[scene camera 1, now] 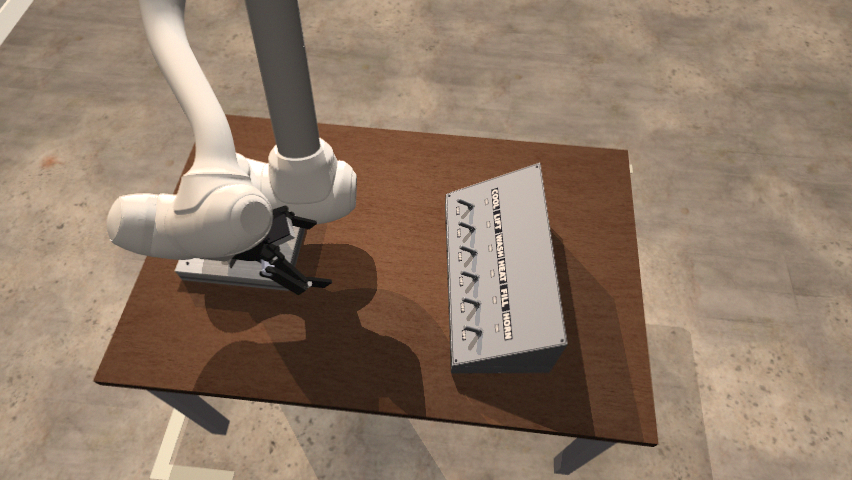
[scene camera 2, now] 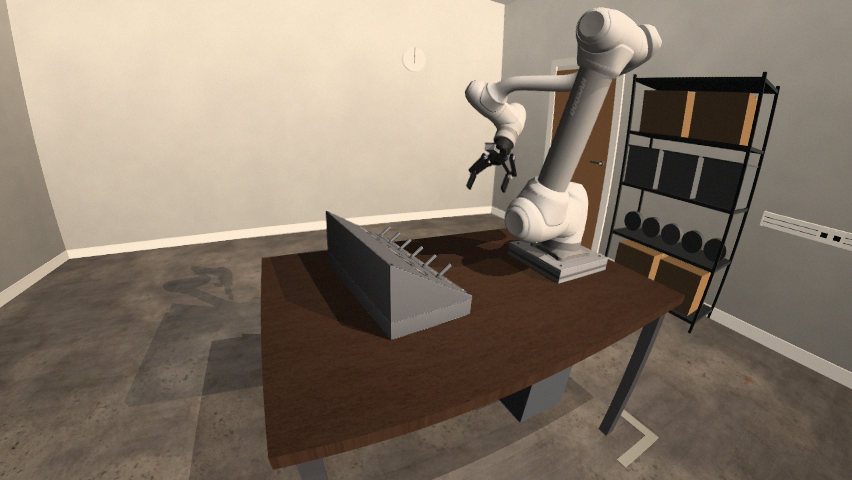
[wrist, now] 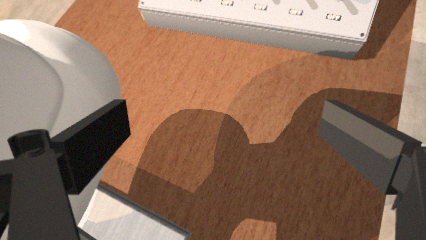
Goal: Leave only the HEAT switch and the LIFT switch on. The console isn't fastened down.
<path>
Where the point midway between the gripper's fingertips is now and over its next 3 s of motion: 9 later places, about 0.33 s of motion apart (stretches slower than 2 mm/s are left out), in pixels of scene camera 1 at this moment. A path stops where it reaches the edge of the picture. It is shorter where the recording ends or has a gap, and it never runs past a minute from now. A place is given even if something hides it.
My gripper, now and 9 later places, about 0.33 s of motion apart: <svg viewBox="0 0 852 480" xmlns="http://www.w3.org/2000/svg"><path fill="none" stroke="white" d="M320 253L344 253L378 244L409 221L430 194L440 178L444 180L445 180L459 176L480 168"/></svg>
</path>
